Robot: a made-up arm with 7 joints. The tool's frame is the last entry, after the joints. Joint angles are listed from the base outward. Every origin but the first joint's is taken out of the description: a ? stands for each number. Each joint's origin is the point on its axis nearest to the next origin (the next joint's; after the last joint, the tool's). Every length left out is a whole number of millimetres.
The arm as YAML. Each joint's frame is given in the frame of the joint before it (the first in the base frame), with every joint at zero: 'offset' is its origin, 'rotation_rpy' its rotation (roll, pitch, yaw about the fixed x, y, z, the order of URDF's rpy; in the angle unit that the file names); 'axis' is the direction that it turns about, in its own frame. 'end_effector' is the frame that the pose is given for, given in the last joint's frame.
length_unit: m
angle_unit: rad
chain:
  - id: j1
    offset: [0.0, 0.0, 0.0]
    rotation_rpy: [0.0, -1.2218, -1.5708]
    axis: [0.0, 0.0, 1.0]
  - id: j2
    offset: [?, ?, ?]
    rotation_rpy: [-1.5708, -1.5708, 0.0]
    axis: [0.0, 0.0, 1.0]
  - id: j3
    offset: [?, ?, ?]
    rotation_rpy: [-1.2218, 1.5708, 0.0]
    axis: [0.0, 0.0, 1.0]
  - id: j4
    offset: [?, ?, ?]
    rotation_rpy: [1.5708, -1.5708, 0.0]
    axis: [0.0, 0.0, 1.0]
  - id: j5
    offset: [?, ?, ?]
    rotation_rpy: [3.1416, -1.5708, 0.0]
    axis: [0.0, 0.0, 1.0]
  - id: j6
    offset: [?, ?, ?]
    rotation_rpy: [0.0, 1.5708, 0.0]
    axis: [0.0, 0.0, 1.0]
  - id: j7
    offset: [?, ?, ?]
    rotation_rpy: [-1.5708, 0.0, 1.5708]
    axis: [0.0, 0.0, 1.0]
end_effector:
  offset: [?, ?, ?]
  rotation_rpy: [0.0, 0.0, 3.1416]
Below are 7 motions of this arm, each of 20 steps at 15 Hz.
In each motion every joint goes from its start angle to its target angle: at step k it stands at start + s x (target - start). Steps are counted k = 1, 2, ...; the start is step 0. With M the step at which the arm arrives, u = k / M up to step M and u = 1 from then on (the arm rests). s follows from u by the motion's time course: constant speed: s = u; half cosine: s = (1 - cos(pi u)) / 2; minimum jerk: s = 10 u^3 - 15 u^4 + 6 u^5.
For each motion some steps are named. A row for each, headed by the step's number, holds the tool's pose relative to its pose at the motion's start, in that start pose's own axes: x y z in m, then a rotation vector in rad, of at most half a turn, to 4 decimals.
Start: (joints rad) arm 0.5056 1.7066 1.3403 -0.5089 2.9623 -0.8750 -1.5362
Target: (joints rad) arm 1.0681 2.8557 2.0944 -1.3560 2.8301 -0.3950 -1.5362
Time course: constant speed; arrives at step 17
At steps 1, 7, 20:
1: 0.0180 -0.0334 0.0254 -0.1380 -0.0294 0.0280
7: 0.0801 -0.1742 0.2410 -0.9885 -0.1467 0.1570
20: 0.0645 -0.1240 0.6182 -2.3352 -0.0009 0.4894

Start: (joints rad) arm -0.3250 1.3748 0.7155 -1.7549 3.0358 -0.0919 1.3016
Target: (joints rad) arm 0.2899 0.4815 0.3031 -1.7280 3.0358 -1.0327 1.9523
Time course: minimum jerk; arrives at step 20
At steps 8, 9, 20:
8: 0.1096 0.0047 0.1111 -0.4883 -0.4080 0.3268
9: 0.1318 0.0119 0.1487 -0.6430 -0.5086 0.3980
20: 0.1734 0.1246 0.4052 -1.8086 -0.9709 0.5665

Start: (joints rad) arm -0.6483 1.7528 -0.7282 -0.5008 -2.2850 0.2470 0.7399
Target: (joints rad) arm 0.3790 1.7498 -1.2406 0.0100 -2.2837 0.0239 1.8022
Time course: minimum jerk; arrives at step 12
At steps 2, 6, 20:
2: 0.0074 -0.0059 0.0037 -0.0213 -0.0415 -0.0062
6: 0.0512 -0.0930 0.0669 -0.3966 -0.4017 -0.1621
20: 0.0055 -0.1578 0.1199 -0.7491 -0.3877 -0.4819

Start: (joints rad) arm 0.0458 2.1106 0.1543 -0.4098 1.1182 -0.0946 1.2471
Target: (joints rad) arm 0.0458 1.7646 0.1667 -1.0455 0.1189 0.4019 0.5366
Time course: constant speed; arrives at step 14
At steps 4, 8, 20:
4: -0.0560 0.0132 0.0052 0.0283 0.2233 -0.4325
8: -0.1099 0.0215 0.0197 -0.0211 0.3821 -0.8670
20: -0.1821 0.0240 0.0563 -0.1779 0.4470 -1.4959

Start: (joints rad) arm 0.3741 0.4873 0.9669 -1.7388 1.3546 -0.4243 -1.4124
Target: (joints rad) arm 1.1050 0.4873 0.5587 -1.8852 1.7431 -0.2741 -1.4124
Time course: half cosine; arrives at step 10
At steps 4, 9, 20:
4: -0.0113 0.0427 0.0384 -0.2617 0.1010 -0.0514
9: -0.0067 0.1411 0.1125 -0.6691 0.4497 -0.1257
20: -0.0057 0.1454 0.1153 -0.6819 0.4672 -0.1279

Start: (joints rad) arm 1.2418 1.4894 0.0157 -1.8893 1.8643 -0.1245 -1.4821
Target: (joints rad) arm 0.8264 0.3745 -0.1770 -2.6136 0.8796 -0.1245 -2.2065
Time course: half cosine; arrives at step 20
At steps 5, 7, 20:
5: 0.0132 -0.0452 -0.0068 0.0454 -0.1508 -0.0880
7: 0.0321 -0.0805 -0.0149 0.1217 -0.2813 -0.1671
20: 0.2138 -0.1858 -0.0347 1.1520 -0.6186 -0.5276

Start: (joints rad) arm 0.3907 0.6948 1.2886 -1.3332 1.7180 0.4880 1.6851
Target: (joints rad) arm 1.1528 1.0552 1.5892 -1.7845 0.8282 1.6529 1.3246
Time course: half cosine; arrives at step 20
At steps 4, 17, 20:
4: -0.0218 -0.0240 0.0078 0.0950 -0.0395 -0.2001
17: -0.2494 -0.0873 0.0278 0.8124 -0.9606 -1.6850
20: -0.2621 -0.0828 0.0264 0.8390 -1.0494 -1.7498

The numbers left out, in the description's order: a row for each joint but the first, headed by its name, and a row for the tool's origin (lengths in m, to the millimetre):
j2: 0.0 0.0 0.0
j3: -0.11 -0.303 0.0
j4: -0.036 0.0 0.0
j5: -0.205 -0.025 0.0
j6: 0.0 0.0 0.0
j7: 0.0 0.0 0.0
tool: 0.0 0.0 0.0

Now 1 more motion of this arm.
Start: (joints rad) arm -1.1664 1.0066 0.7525 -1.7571 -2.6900 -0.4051 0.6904
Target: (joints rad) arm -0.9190 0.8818 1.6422 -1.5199 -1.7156 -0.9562 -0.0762
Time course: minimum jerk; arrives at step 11
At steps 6, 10, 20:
6: -0.0630 -0.1019 0.0779 -0.2537 -0.1116 0.1973
10: -0.1017 -0.1555 0.1657 -0.1949 -0.0838 0.2843
20: -0.1023 -0.1562 0.1673 -0.1927 -0.0822 0.2847

